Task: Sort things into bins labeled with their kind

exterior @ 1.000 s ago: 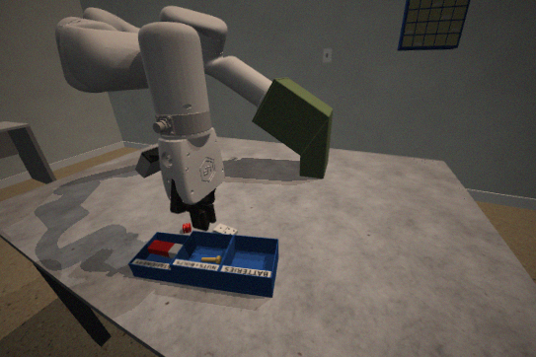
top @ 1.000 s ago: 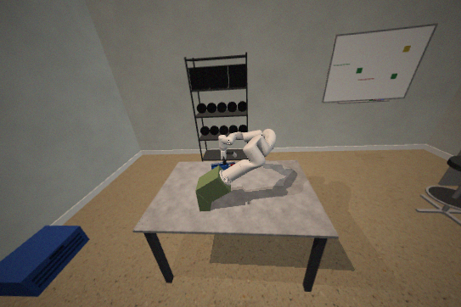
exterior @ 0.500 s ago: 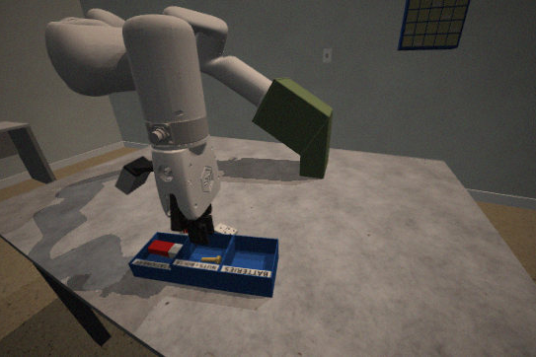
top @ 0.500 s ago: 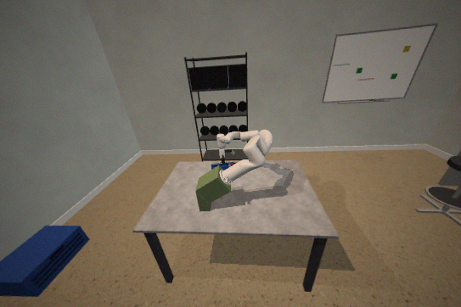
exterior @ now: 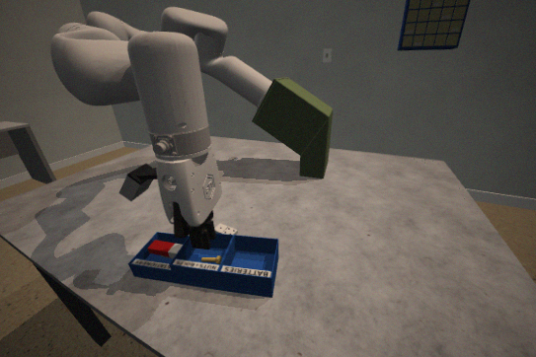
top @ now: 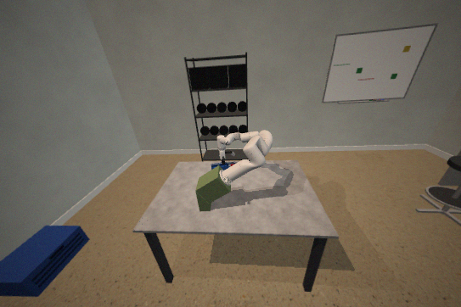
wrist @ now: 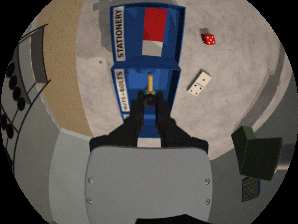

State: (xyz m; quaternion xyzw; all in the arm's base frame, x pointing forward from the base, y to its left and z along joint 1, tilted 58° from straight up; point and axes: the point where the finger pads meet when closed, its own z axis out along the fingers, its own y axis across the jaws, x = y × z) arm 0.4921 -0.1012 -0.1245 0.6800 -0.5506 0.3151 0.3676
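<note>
The blue bin is 10 mm ahead of my hand and 50 mm below it. From my hand the other things lie so: black nut (20 mm below); then brass bolt (10 mm to the left, 60 mm below); then red-and-white eraser (10 mm ahead, 80 mm to the right, 50 mm below).
</note>
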